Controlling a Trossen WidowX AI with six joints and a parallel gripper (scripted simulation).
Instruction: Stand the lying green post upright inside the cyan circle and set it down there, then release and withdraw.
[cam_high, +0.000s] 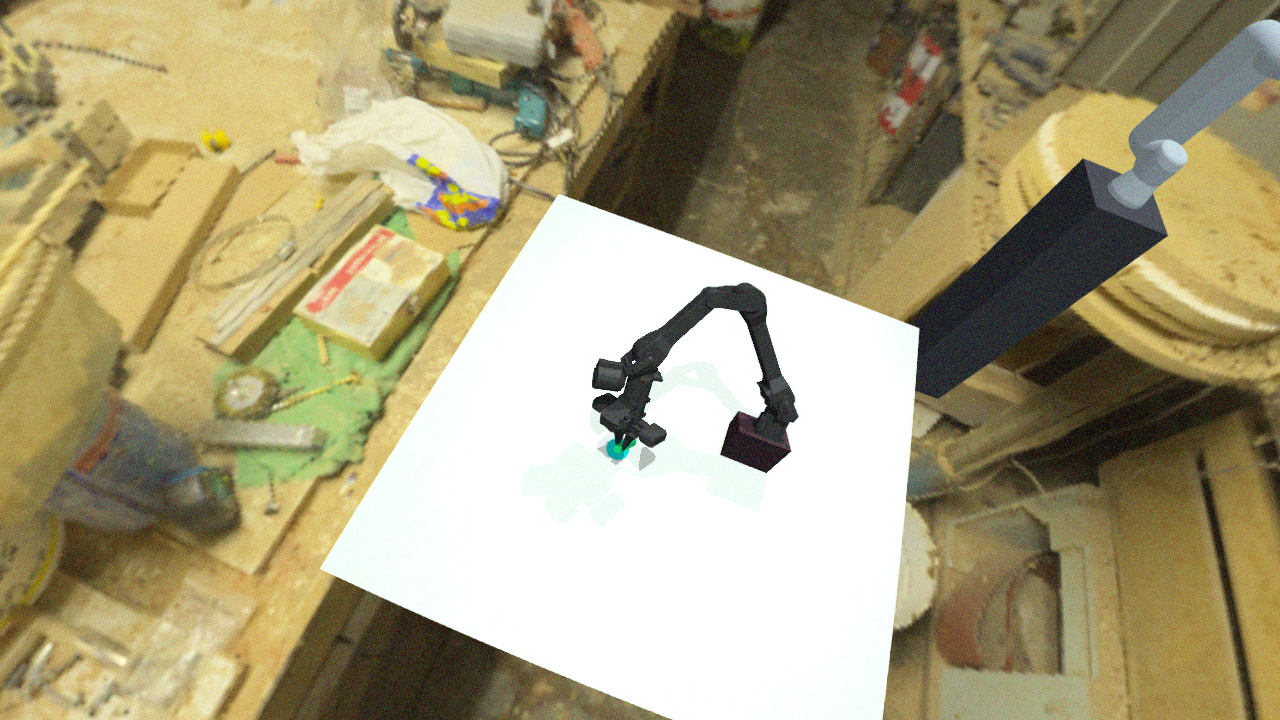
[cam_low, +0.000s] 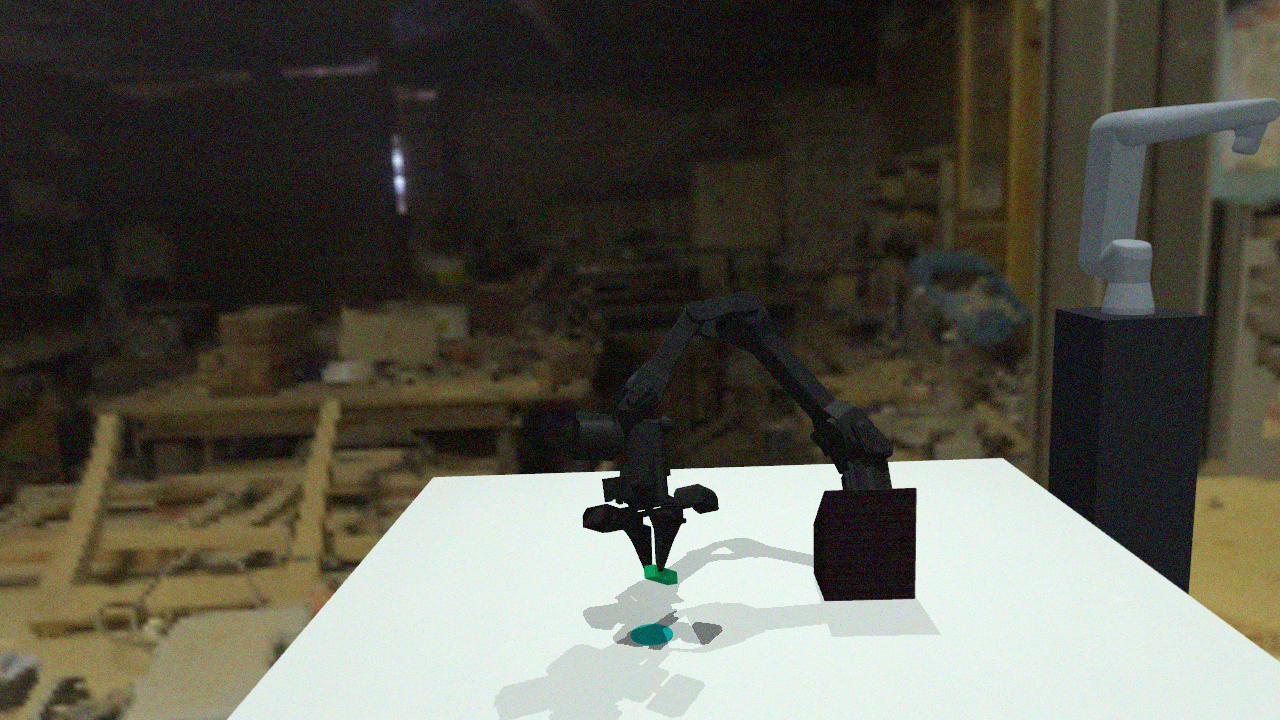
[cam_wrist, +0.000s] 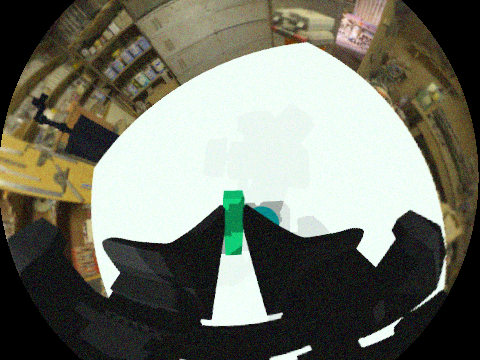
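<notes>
Now: gripper tip 1 cm short of the cyan circle, 4 cm to the left of it and 11 cm above it. Round my gripper tip: green post 1 cm behind, 1 cm to the right, 1 cm below.
</notes>
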